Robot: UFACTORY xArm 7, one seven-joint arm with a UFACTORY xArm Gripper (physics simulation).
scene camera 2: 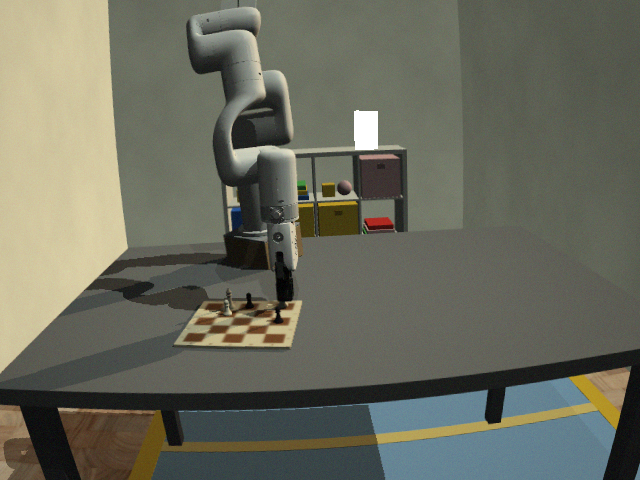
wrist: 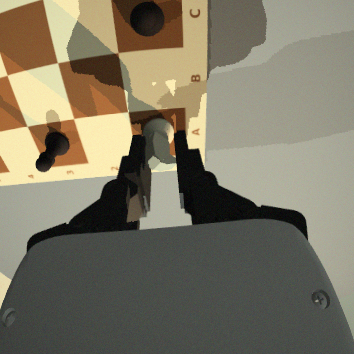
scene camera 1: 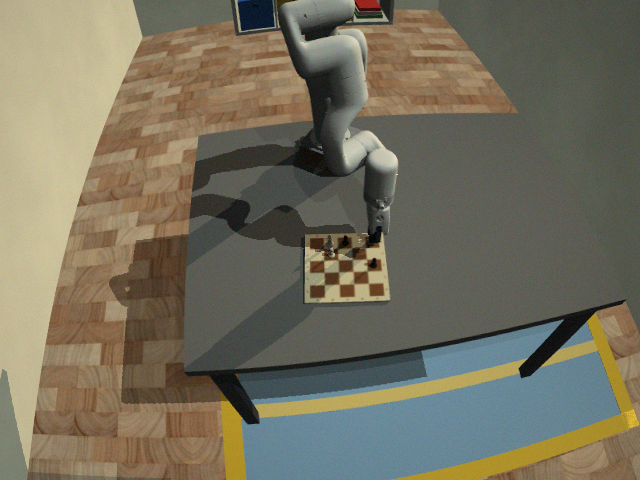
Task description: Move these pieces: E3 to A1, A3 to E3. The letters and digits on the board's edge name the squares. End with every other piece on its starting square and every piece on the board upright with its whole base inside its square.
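Frame: origin at the arm's base, x right, y back, z down, level; millimetres.
Seen in the pictures: gripper, fingertip midpoint: [scene camera 2: 285,298] [wrist: 161,151] [scene camera 1: 373,238]; arm's base, origin of the base link: [scene camera 2: 261,228].
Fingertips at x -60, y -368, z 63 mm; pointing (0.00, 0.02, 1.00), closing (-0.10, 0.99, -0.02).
Observation:
Pixels of each thing's top centre, then the offset from my fingertips to it. "spot": a spot on its surface instead. Level surfaces: height alone.
- black pawn, middle of its top: [wrist: 39,168] [scene camera 2: 277,306] [scene camera 1: 374,258] dy -76, dx +16, dz -14 mm
- E3 square, surface spot: [scene camera 1: 316,266] spot: dy -54, dx +166, dz +18 mm
- chessboard, middle of its top: [wrist: 22,38] [scene camera 2: 241,321] [scene camera 1: 346,266] dy -66, dx +89, dz +17 mm
- black piece, middle of its top: [wrist: 143,17] [scene camera 2: 248,292] [scene camera 1: 345,236] dy +9, dx +77, dz -14 mm
- tall white piece, middle of its top: [scene camera 2: 228,288] [scene camera 1: 329,234] dy +12, dx +120, dz -26 mm
- white pawn, middle of its top: [scene camera 2: 226,299] [scene camera 1: 331,248] dy -25, dx +121, dz -14 mm
- grey table, its level: dz +24 mm
My gripper [scene camera 1: 374,239] [scene camera 2: 284,298] [wrist: 161,151] is shut on a white piece [scene camera 2: 283,305] [wrist: 159,128], holding it over A1 at the board's near-robot corner. Its base shows over the brown A1 square in the wrist view; whether it touches the board I cannot tell. The fingers hide most of it in scene camera 1. A black pawn [scene camera 1: 373,262] [scene camera 2: 278,315] [wrist: 56,144] stands upright on A3. The E3 square [scene camera 1: 316,266] is bare. The chessboard [scene camera 1: 346,300] [scene camera 2: 232,346] [wrist: 196,102] lies flat on the table.
A black piece [scene camera 1: 345,240] [scene camera 2: 249,300] [wrist: 147,19] stands on C1. A tall white piece [scene camera 1: 329,241] [scene camera 2: 229,298] stands on D1, with a white pawn [scene camera 1: 331,252] [scene camera 2: 226,307] close by on D2. The grey table [scene camera 1: 465,206] [scene camera 2: 439,310] surrounds the board.

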